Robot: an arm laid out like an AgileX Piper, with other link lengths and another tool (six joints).
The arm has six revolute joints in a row. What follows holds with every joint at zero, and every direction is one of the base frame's.
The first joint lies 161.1 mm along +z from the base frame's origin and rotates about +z.
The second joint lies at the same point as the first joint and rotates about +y.
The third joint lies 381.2 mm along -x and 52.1 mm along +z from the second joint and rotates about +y.
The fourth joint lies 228.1 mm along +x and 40.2 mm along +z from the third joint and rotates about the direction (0.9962, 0, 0.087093).
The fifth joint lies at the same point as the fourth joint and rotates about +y.
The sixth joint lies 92.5 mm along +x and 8.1 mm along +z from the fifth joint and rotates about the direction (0.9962, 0, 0.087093).
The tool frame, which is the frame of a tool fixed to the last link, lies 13.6 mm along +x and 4 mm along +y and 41 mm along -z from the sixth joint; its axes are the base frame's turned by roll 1.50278, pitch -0.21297 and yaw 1.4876 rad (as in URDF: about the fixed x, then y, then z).
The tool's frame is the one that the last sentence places.
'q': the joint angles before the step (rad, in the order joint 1, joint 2, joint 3, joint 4, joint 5, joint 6). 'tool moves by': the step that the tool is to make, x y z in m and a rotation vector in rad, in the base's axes. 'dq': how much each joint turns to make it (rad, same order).
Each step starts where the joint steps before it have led.
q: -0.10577 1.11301 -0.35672 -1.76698 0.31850 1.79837
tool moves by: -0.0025 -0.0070 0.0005 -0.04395 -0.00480 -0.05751
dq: -0.00039 0.00022 0.00696 -0.00406 0.07346 0.00625
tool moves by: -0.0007 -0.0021 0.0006 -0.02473 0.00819 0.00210
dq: -0.00027 -0.00024 -0.00001 -0.00123 0.01265 -0.02182
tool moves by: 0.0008 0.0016 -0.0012 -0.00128 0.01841 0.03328
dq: 0.00121 0.00443 -0.00014 -0.00087 -0.02527 -0.02354
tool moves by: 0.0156 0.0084 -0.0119 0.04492 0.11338 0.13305
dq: -0.00089 0.08527 -0.01244 -0.00521 -0.12900 -0.06105
